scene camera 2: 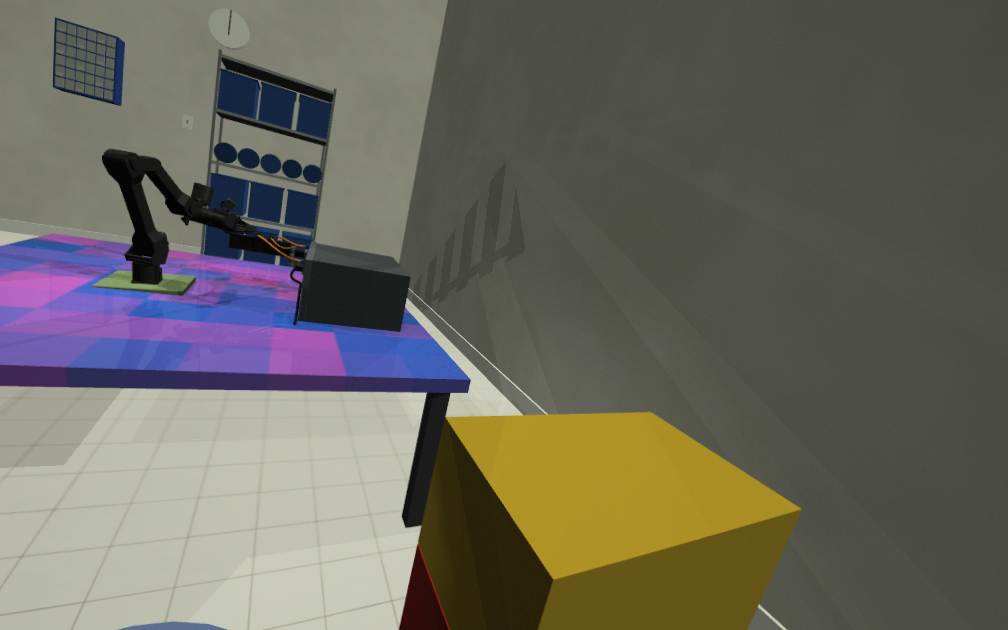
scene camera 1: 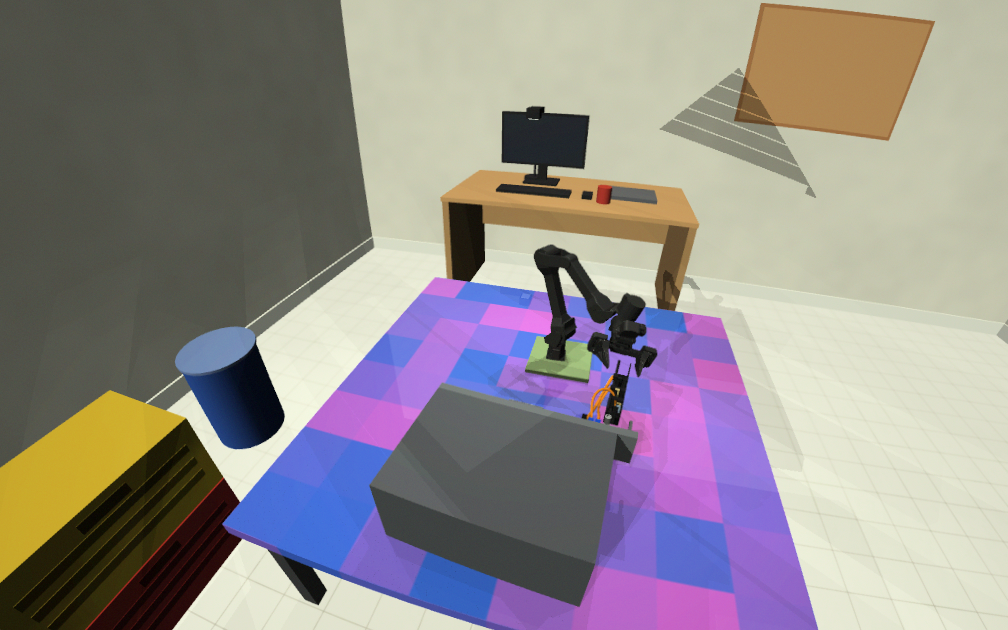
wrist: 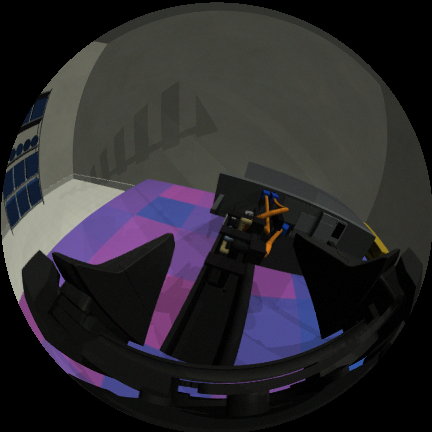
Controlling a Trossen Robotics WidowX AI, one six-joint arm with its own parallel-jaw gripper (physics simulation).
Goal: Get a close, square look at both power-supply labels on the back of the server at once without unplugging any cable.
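Seen in the pictures: gripper, fingertip midpoint: [scene camera 2: 256, 230] [scene camera 1: 623, 372] [wrist: 235, 240]; arm's base at its link origin: [scene camera 2: 146, 281] [scene camera 1: 556, 354].
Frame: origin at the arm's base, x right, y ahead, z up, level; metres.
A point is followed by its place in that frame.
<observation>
The grey server [scene camera 1: 494, 475] {x 0.073, y 0.650, z 0.183 m} [scene camera 2: 355, 293] {x 0.284, y 0.568, z 0.101 m} [wrist: 287, 179] {x -0.019, y 0.632, z 0.183 m} lies on the table, its back towards the arm. Two grey panels with metal frames show at the right of its back in the wrist view, slanted and small; I cannot make out label text. A black cable arm [scene camera 1: 616, 393] {x -0.183, y 0.292, z 0.123 m} [wrist: 212, 312] {x -0.189, y 0.258, z 0.117 m} sticks out from the back at an angle. Orange cables [scene camera 1: 596, 401] {x -0.130, y 0.353, z 0.143 m} [scene camera 2: 276, 242] {x -0.156, y 0.349, z 0.163 m} [wrist: 269, 212] {x -0.150, y 0.346, z 0.185 m} run into blue plugs. My gripper [scene camera 1: 622, 365] {x -0.190, y 0.280, z 0.190 m} [scene camera 2: 251, 228] {x -0.190, y 0.280, z 0.190 m} [wrist: 235, 240] {x -0.190, y 0.280, z 0.190 m} is open and empty, above the cable arm's outer end. Its right finger hides part of the server's lower back in the wrist view.
The arm stands on a green plate [scene camera 1: 536, 362] {x 0.061, y 0.060, z 0.003 m} [scene camera 2: 176, 285] {x 0.029, y 0.079, z 0.004 m} on the chequered table [scene camera 1: 691, 546] {x -0.373, y 0.619, z -0.011 m} [scene camera 2: 223, 349] {x 0.533, y 0.237, z -0.011 m}. A yellow box [scene camera 1: 96, 445] [scene camera 2: 631, 468] and a blue bin [scene camera 1: 230, 393] stand beyond the table's edge. A wooden desk [scene camera 1: 475, 187] stands behind the arm.
</observation>
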